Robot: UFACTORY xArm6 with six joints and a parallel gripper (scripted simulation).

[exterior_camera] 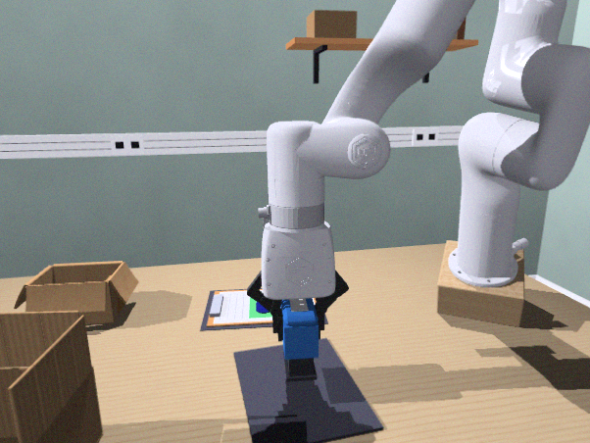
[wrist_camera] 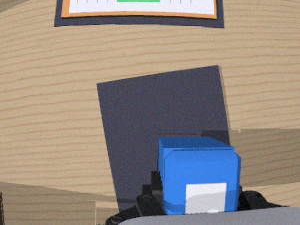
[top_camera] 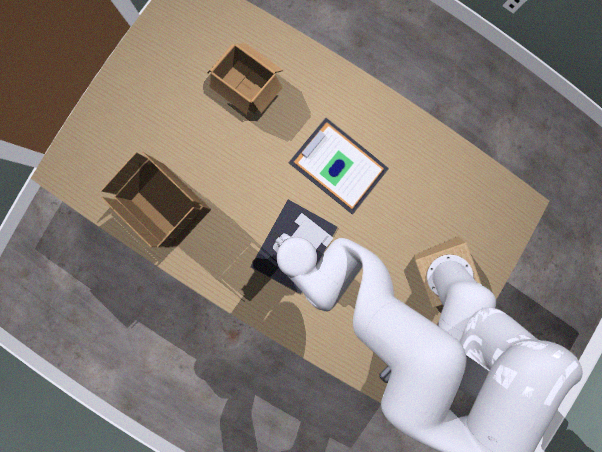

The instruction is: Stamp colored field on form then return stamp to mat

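Right now my hand is 1 cm to the left of the dark mat and 11 cm above it. Also, from my hand: clipboard with form (1 cm behind, 29 cm to the right, 10 cm below); then black stamp base (5 cm below); then blue stamp (2 cm below).
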